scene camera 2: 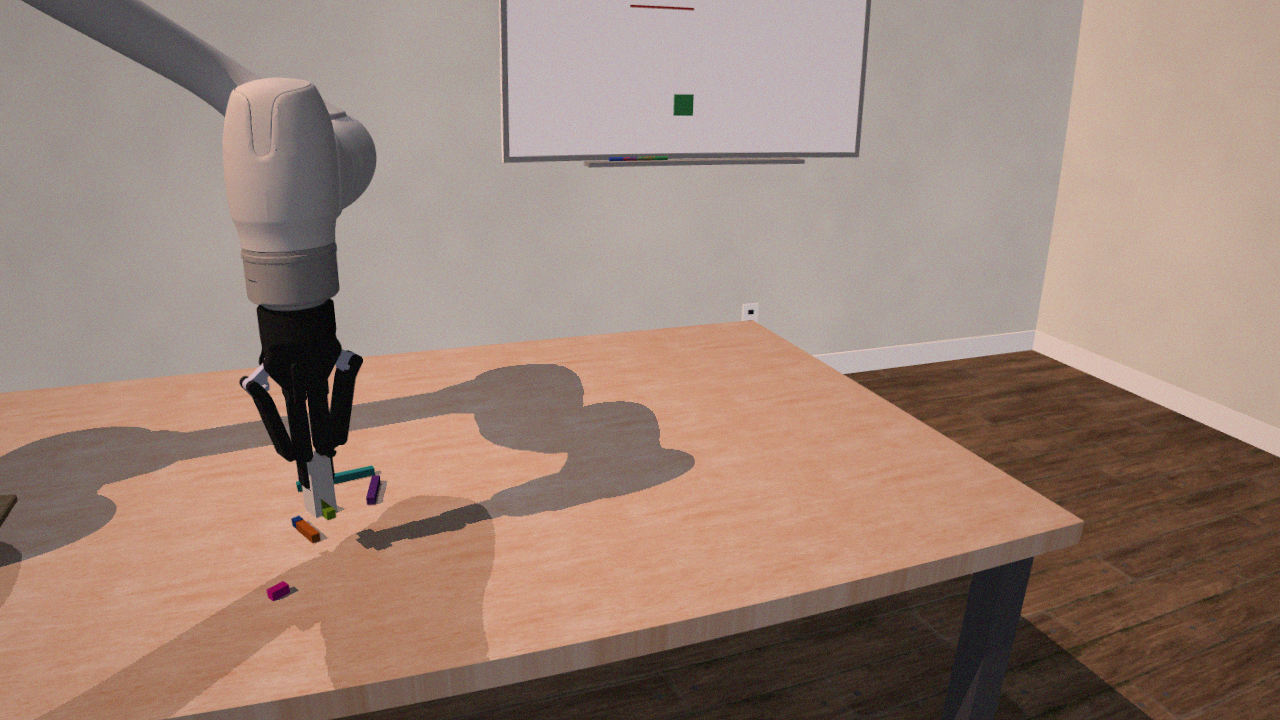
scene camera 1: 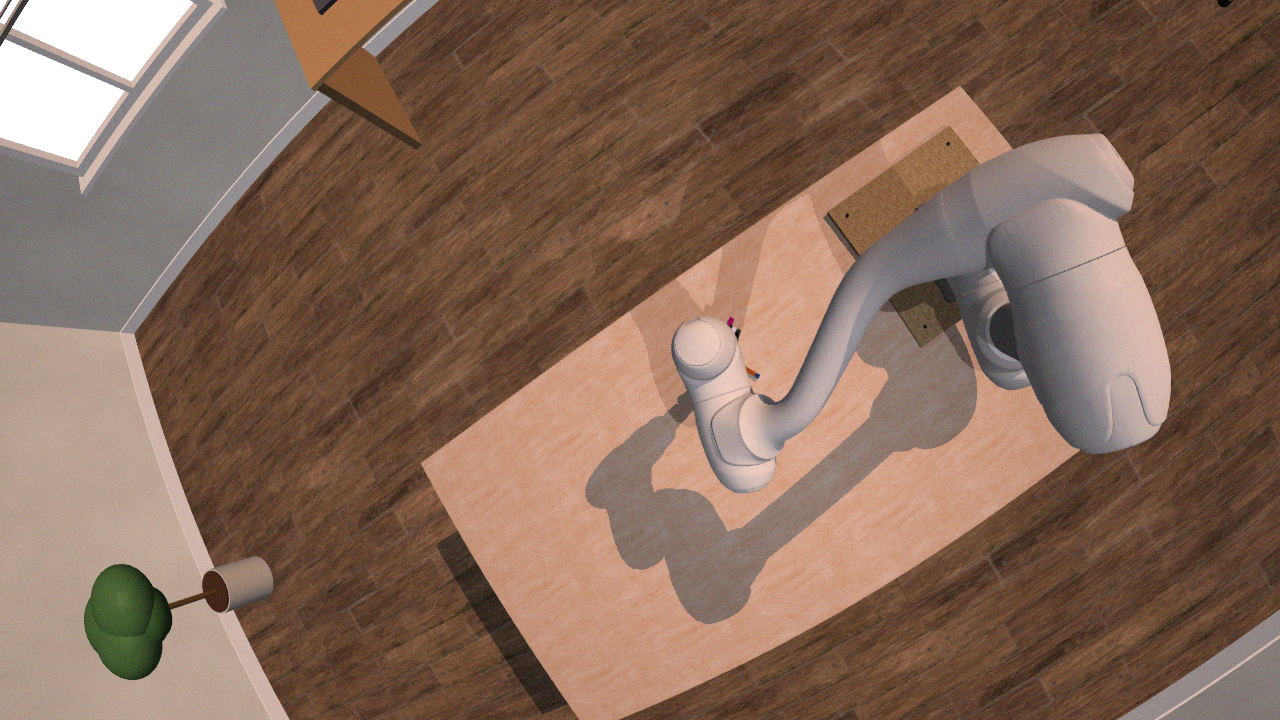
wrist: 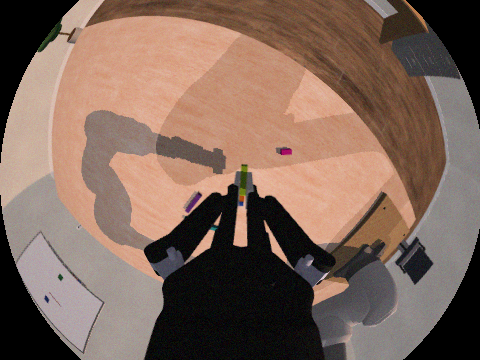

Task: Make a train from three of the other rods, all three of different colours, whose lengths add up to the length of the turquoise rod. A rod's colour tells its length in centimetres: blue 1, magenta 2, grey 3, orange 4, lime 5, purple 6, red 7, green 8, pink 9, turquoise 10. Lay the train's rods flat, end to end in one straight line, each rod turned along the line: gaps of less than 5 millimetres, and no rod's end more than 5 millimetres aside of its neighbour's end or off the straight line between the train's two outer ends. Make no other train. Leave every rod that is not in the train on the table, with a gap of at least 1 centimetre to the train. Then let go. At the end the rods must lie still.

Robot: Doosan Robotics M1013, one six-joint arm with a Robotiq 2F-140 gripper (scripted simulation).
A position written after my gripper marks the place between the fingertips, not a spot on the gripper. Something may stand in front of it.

In view: my gripper (scene camera 2: 321, 509).
My gripper is seen too in the wrist view (wrist: 243, 179).
